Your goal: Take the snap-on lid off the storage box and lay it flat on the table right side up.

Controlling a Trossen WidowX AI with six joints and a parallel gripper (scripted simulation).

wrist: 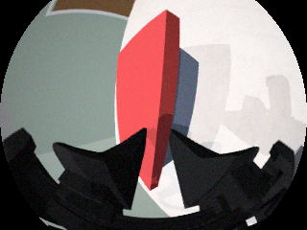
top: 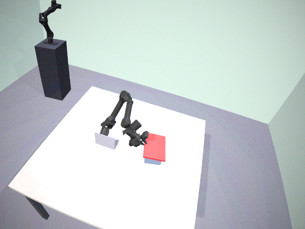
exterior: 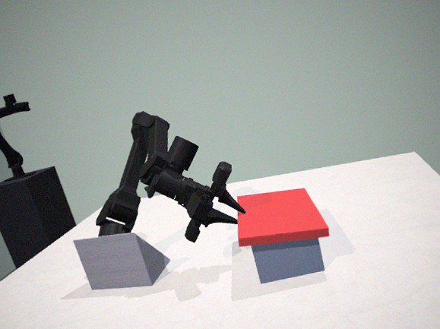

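Now: gripper tip 80 mm short of the red lid and 10 mm to the right of it. Round my gripper tip: blue-grey storage box 80 mm ahead, 60 mm below, 10 mm to the left.
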